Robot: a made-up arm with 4 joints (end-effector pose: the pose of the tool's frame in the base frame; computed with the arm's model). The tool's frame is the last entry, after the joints. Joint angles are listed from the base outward.
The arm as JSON. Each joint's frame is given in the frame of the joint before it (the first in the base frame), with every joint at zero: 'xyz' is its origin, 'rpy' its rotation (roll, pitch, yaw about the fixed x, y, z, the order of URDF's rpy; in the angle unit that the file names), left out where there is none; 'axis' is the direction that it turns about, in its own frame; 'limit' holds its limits. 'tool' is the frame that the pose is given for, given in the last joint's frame.
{
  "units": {
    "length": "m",
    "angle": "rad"
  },
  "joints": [
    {
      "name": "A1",
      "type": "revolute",
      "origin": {
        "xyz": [
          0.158,
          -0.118,
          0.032
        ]
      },
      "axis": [
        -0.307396,
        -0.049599,
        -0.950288
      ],
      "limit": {
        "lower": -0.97,
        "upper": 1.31
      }
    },
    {
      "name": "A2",
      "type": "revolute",
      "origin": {
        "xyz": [
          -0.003,
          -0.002,
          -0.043
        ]
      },
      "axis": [
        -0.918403,
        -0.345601,
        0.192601
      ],
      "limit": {
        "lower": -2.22,
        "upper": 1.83
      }
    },
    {
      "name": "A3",
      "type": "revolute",
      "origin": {
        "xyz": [
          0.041,
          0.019,
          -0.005
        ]
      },
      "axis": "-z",
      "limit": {
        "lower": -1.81,
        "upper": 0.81
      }
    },
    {
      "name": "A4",
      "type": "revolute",
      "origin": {
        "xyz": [
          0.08,
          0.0,
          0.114
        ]
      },
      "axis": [
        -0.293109,
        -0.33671,
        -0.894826
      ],
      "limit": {
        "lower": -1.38,
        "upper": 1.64
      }
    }
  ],
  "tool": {
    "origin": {
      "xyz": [
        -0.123,
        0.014,
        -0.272
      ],
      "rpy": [
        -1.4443,
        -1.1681,
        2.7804
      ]
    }
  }
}
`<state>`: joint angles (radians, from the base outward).
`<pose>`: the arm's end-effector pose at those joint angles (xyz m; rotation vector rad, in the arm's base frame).
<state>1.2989 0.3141 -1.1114 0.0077</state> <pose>0.0798 -0.2215 -0.1261 0.5228 -0.8088 1.3676</pose>
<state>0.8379 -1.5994 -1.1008 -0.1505</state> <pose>0.2341 -0.0091 -0.0757 -0.9171 2.7548 -0.8684</pose>
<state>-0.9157 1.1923 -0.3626 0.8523</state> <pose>0.3185 -0.0323 -0.1106 0.0541 1.6284 -2.4406</pose>
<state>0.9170 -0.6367 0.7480 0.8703</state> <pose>0.2307 -0.1530 -0.1966 -0.9858 -0.9598 -0.6099</pose>
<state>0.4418 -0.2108 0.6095 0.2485</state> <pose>0.2093 -0.0908 -0.1814 -0.3009 -1.4755 0.3752</pose>
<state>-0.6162 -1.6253 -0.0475 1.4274</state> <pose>0.0977 0.1071 -0.0610 0.7857 -0.8000 0.0009</pose>
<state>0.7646 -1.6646 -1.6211 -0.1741</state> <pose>0.2428 -0.0145 -0.0883 -0.8544 2.1904 -1.2011</pose>
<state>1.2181 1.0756 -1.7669 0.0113</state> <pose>0.0653 -0.2767 -0.0016 1.2503 0.2037 1.2771</pose>
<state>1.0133 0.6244 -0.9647 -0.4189</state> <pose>0.0672 -0.2457 -0.0577 1.0086 -0.3890 1.4308</pose>
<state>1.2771 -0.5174 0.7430 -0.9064</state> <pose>0.2074 -0.0463 -0.1162 -0.0864 -2.0596 0.1841</pose>
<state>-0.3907 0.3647 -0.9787 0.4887</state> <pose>0.2069 -0.0947 -0.1902 1.2294 -1.2005 2.4346</pose>
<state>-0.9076 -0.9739 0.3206 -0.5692</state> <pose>0.0078 -0.0778 -0.0178 2.5050 -1.0889 0.2734</pose>
